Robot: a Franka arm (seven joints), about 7 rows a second.
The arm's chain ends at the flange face. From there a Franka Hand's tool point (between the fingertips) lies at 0.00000 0.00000 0.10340 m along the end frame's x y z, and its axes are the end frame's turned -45 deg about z.
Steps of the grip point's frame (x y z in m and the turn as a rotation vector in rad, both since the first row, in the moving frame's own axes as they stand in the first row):
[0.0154 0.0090 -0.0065 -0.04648 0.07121 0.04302]
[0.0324 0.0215 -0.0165 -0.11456 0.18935 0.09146]
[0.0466 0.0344 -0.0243 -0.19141 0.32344 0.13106]
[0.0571 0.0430 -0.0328 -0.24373 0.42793 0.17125]
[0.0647 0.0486 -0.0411 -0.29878 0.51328 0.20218]
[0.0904 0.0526 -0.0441 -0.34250 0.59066 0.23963]
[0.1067 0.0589 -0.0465 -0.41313 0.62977 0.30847]
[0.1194 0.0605 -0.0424 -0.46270 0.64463 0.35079]
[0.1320 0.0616 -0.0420 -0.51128 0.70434 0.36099]
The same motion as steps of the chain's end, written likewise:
[0.0086 -0.0029 -0.0061 0.01749 0.08322 0.04302]
[0.0159 -0.0033 -0.0140 0.05288 0.21490 0.09146]
[0.0200 -0.0017 -0.0171 0.09336 0.36405 0.13106]
[0.0227 -0.0012 -0.0205 0.13025 0.47494 0.17125]
[0.0230 -0.0025 -0.0235 0.15167 0.57421 0.20218]
[0.0366 -0.0180 -0.0210 0.17548 0.65984 0.23963]
[0.0467 -0.0308 -0.0188 0.15319 0.73744 0.30847]
[0.0538 -0.0433 -0.0118 0.12864 0.78300 0.35079]
[0.0582 -0.0526 -0.0057 0.13651 0.85957 0.36099]

